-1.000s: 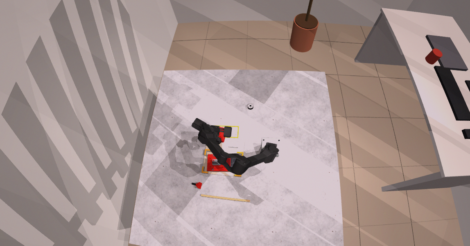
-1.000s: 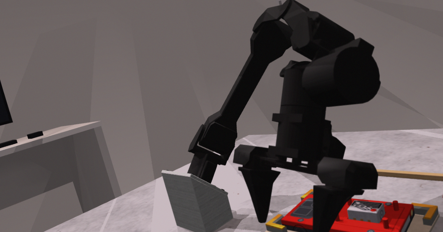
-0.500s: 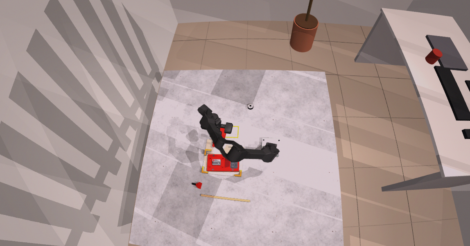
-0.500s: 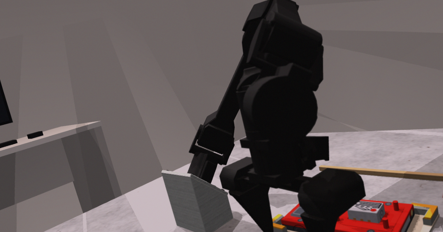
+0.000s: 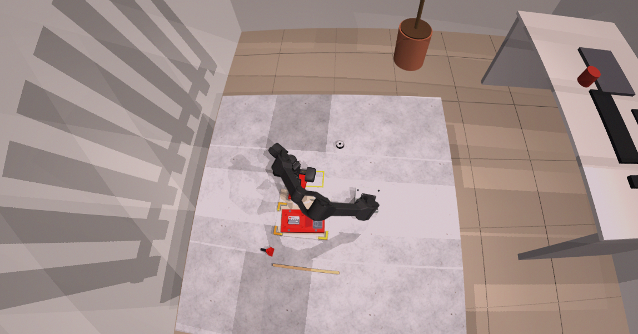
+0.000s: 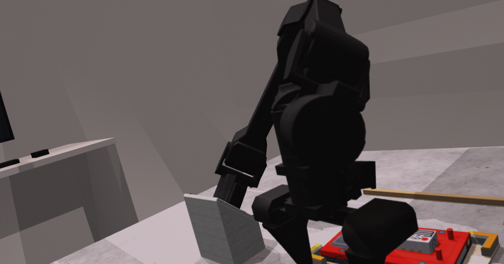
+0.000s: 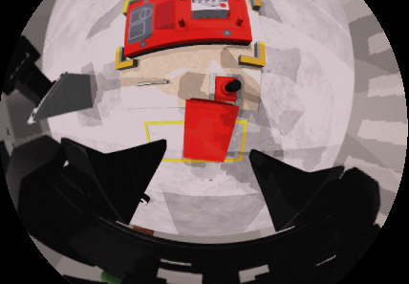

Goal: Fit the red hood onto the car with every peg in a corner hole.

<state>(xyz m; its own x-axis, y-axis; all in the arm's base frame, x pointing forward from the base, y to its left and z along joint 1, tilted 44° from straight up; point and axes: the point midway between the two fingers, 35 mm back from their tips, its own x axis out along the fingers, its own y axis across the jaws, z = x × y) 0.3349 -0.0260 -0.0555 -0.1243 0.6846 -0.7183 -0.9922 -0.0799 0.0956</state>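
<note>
Right now the red hood is 60 mm below my gripper tip. From my gripper tip the other things lie so: grey engine block 20 mm behind, 190 mm to the left, 50 mm below; wooden strip 120 mm behind, 390 mm to the left, 70 mm below.
</note>
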